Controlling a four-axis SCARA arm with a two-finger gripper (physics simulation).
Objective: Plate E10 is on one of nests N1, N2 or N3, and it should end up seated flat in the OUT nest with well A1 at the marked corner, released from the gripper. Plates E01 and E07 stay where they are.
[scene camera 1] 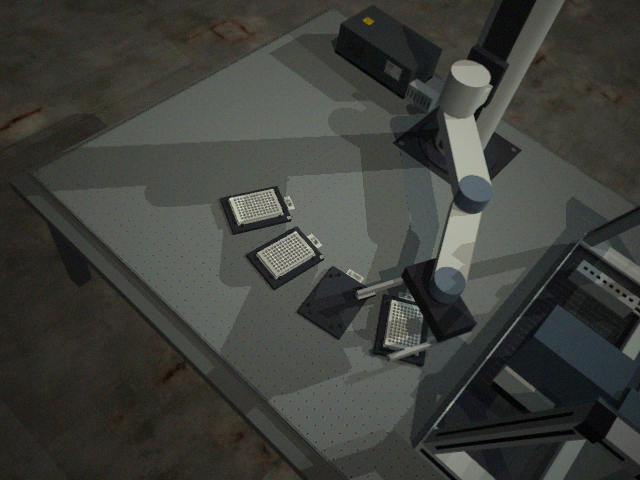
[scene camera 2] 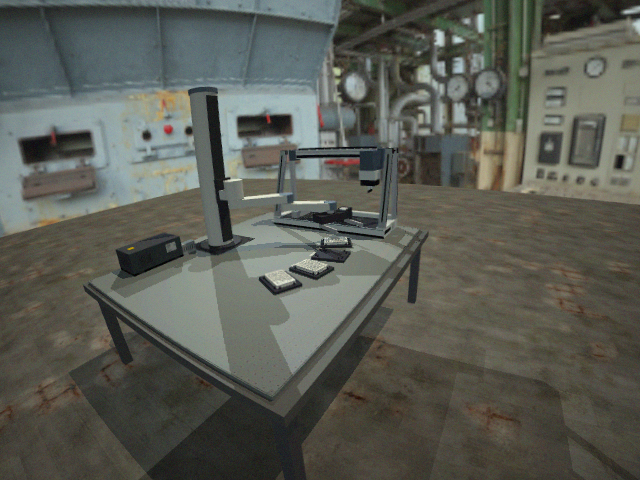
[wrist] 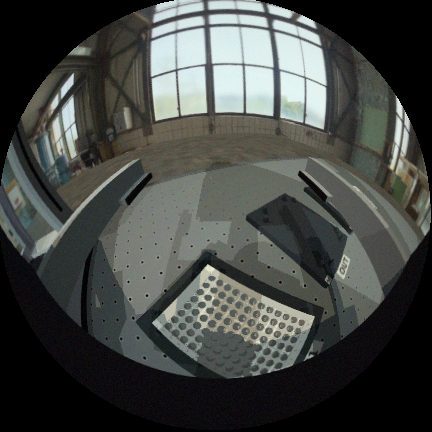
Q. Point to a well plate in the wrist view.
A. At 227, 327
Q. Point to an N1 tray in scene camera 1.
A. At 378, 349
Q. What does the well plate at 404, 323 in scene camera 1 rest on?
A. An N1 tray.
